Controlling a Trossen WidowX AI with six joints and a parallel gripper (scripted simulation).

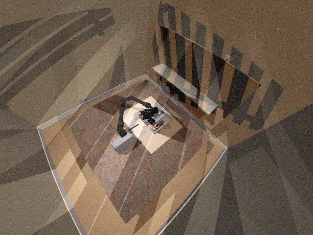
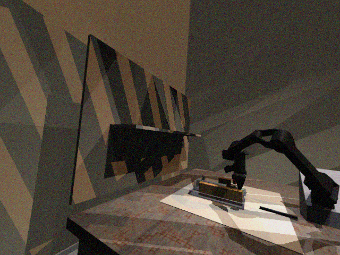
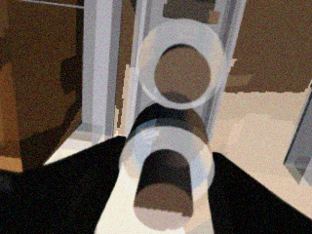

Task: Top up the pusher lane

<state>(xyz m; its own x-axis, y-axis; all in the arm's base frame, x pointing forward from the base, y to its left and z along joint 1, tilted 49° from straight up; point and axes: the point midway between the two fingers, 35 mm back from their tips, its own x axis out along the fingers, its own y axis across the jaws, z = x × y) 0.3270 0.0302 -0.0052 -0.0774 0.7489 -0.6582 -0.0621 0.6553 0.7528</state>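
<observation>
Now: the grey lane 15 cm ahead of my gripper tip, 4 cm below it and 1 cm to the right of it. Round my gripper tip: thin black rod 17 cm behind, 5 cm below, 4 cm to the left; then wall shelf 51 cm ahead, 31 cm above, 1 cm to the left.
</observation>
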